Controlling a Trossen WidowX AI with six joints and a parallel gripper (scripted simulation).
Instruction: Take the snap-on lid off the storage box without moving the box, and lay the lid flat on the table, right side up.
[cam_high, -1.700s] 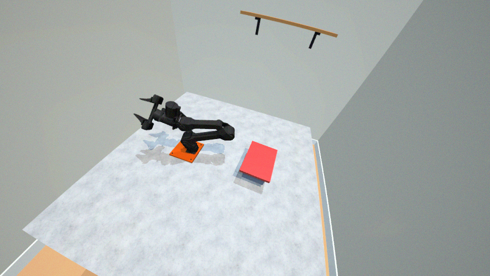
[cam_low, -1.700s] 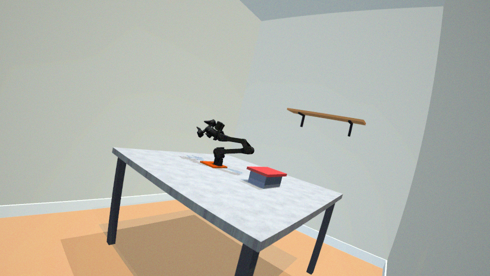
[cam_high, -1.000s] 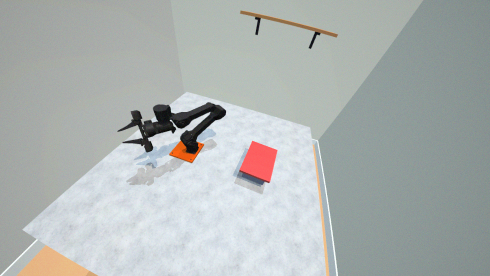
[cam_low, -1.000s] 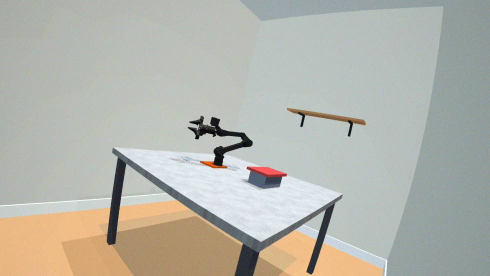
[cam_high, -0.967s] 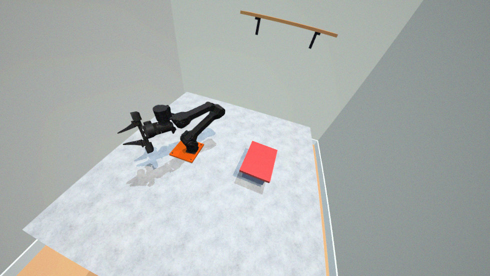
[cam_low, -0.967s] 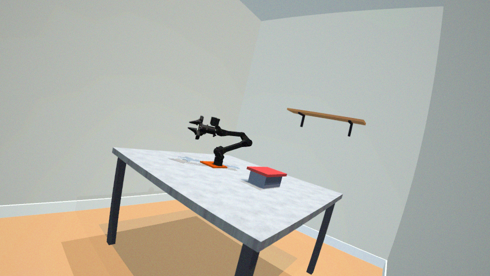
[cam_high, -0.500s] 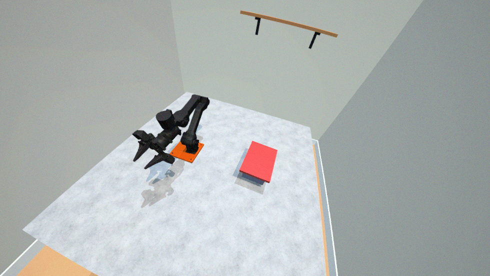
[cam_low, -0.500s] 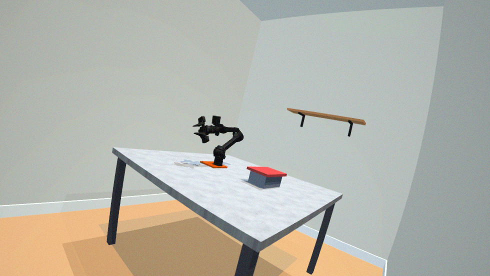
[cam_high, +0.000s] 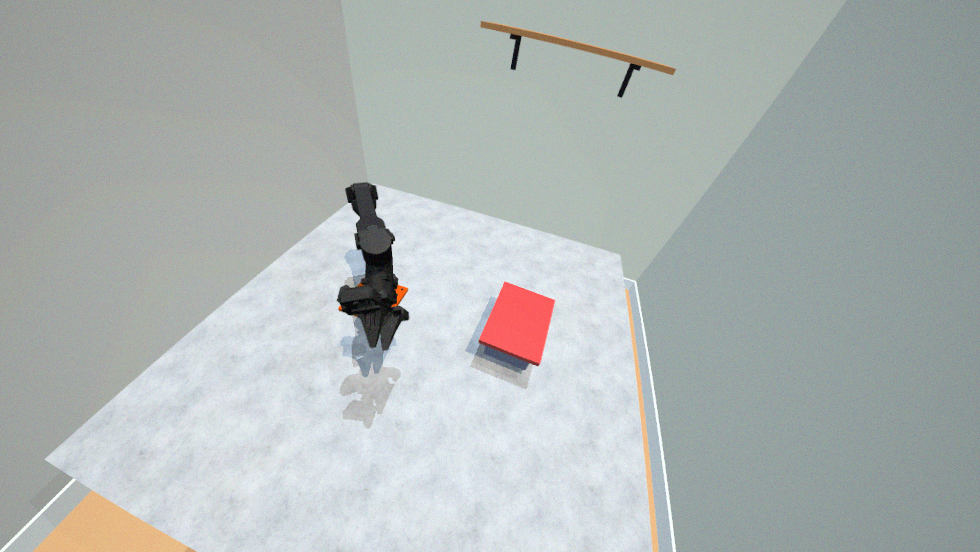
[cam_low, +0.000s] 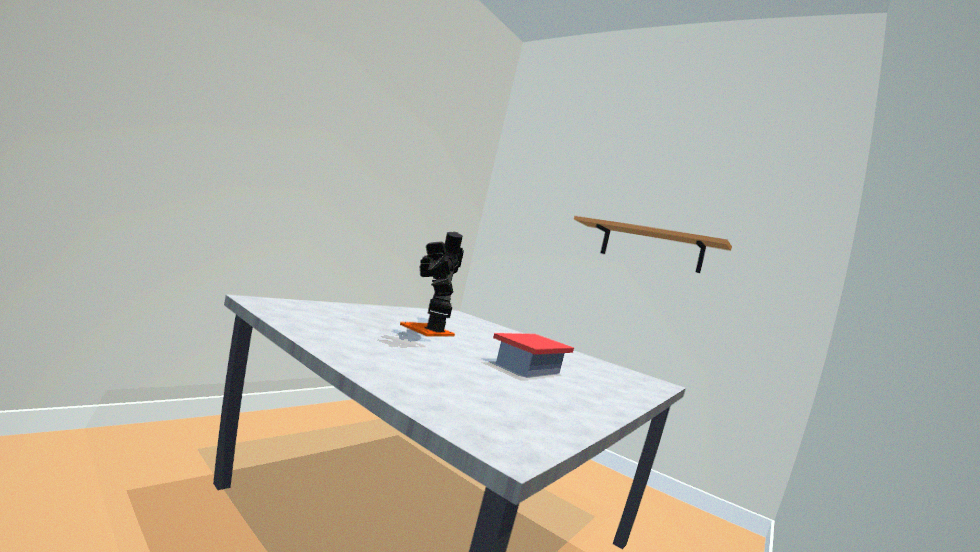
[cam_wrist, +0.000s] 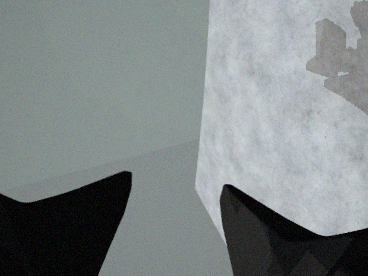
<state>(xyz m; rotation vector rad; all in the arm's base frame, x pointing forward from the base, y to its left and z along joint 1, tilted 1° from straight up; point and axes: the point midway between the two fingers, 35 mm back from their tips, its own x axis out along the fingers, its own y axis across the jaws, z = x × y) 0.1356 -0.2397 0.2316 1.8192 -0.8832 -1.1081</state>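
My gripper tip is now 29 cm short of the red lid, 26 cm to the right of it and 14 cm above it. The rest, counted from my gripper tip: storage box: 29 cm ahead, 26 cm to the left, 19 cm below.
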